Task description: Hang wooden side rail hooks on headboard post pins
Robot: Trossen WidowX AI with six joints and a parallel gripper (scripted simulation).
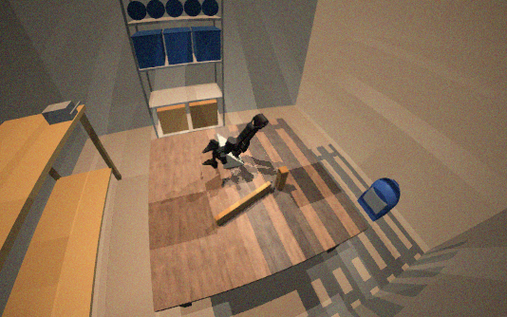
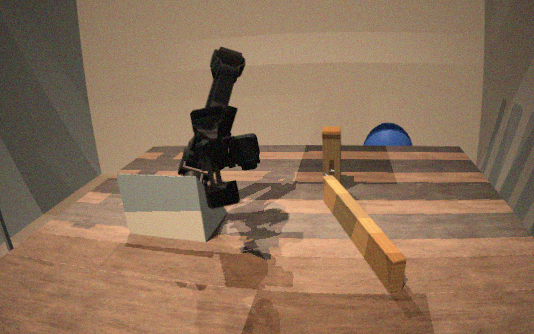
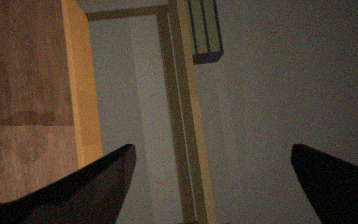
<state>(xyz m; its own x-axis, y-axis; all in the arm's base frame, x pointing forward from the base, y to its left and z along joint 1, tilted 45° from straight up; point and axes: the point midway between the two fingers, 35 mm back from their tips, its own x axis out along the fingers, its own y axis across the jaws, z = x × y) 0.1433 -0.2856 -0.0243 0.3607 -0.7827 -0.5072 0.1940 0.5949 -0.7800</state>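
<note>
The headboard post is 18 cm ahead of my gripper tip, 46 cm to the left of it and 16 cm below it.
</note>
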